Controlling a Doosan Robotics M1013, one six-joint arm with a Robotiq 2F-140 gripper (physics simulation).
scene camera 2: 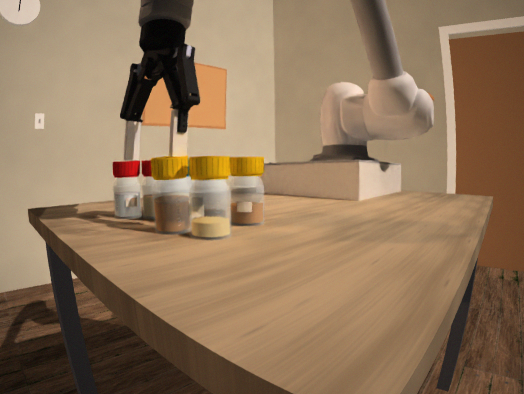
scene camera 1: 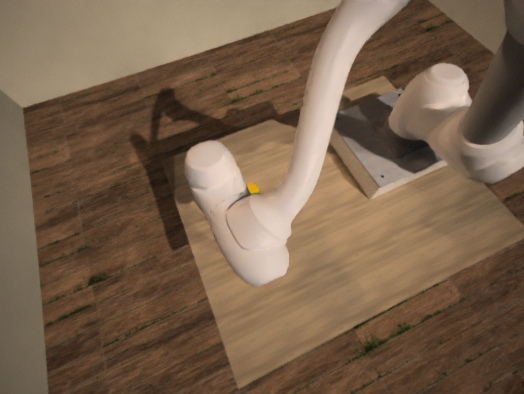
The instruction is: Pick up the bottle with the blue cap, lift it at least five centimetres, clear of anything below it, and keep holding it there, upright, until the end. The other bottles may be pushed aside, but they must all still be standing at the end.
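Pixels of known places: gripper, fingertip midpoint: (scene camera 2: 152,158); arm's base, origin of the base link: (scene camera 1: 403,134).
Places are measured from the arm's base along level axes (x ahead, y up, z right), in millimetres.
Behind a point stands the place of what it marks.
Observation:
The bottle with the blue cap is almost wholly hidden. A thin bluish sliver, perhaps its cap (scene camera 2: 189,171) {x 740, y -10, z -203 mm}, shows between two yellow caps in scene camera 2. My gripper (scene camera 2: 155,157) {x 749, y 10, z -111 mm} points down and is open, with nothing between its pale fingertips. The tips reach down to about cap height behind the front bottles, their lower ends hidden by a red cap and a yellow cap. In scene camera 1 the arm hides the gripper.
Upright bottles crowd together: two red-capped (scene camera 2: 127,197) {x 750, y -57, z -2 mm} (scene camera 2: 147,200) {x 718, y -63, z -23 mm}, three yellow-capped (scene camera 2: 171,210) {x 754, y -62, z -176 mm} (scene camera 2: 210,205) {x 731, y -51, z -236 mm} (scene camera 2: 247,197) {x 634, y -52, z -199 mm}. One yellow cap (scene camera 1: 253,188) {x 618, y 9, z 6 mm} shows beside the arm in scene camera 1. The robot's base block (scene camera 1: 372,189) {x 212, y -37, z -148 mm} (scene camera 2: 315,180) {x 216, y -49, z -27 mm} stands on the wooden table (scene camera 1: 350,280) {x 430, y -96, z -397 mm} (scene camera 2: 300,280) {x 769, y -96, z -406 mm}.

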